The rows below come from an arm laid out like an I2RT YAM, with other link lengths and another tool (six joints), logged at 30 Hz.
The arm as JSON. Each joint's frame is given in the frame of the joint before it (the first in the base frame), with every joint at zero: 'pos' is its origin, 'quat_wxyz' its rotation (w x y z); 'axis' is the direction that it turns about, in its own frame. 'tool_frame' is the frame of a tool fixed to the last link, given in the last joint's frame.
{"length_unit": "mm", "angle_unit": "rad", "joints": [
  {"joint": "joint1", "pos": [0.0, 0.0, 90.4], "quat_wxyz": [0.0, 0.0, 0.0, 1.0], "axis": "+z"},
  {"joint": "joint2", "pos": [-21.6, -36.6, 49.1], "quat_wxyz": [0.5, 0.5, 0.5, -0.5], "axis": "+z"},
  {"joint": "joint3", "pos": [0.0, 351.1, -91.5], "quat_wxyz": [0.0, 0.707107, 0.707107, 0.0], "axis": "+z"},
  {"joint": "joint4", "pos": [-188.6, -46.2, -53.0], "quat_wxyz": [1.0, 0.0, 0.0, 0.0], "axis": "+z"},
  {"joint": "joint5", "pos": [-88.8, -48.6, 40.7], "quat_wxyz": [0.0, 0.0, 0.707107, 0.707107], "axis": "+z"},
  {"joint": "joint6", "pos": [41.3, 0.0, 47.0], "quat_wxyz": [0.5, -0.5, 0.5, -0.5], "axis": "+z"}
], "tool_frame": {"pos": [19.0, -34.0, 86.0], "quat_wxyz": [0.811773, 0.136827, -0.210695, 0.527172]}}
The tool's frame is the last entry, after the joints.
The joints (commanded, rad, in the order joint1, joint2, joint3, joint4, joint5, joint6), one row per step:
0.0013, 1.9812, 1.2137, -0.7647, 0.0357, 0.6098
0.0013, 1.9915, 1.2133, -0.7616, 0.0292, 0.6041
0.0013, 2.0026, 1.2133, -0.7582, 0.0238, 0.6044
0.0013, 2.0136, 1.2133, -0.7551, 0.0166, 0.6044
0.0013, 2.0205, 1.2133, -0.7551, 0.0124, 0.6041
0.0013, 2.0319, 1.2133, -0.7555, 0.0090, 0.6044
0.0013, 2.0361, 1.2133, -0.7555, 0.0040, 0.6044
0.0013, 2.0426, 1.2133, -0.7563, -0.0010, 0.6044
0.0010, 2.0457, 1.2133, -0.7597, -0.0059, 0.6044
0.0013, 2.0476, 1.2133, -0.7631, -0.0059, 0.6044
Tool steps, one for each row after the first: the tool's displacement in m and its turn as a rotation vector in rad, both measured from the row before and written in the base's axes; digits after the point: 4 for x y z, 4 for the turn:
0.0004, 0.0007, -0.0030, 0.0063, 0.0078, 0.0059
0.0008, 0.0007, -0.0032, 0.0054, 0.0077, -0.0002
0.0007, 0.0009, -0.0031, 0.0072, 0.0079, 0.0001
0.0000, 0.0005, -0.0019, 0.0042, 0.0069, 0.0004
-0.0002, 0.0004, -0.0033, 0.0034, 0.0118, -0.0003
0.0000, 0.0006, -0.0011, 0.0050, 0.0042, 0.0000
-0.0002, 0.0006, -0.0018, 0.0050, 0.0073, -0.0001
-0.0008, 0.0005, -0.0007, 0.0049, 0.0065, -0.0004
-0.0008, 0.0001, -0.0005, 0.0000, 0.0053, 0.0003

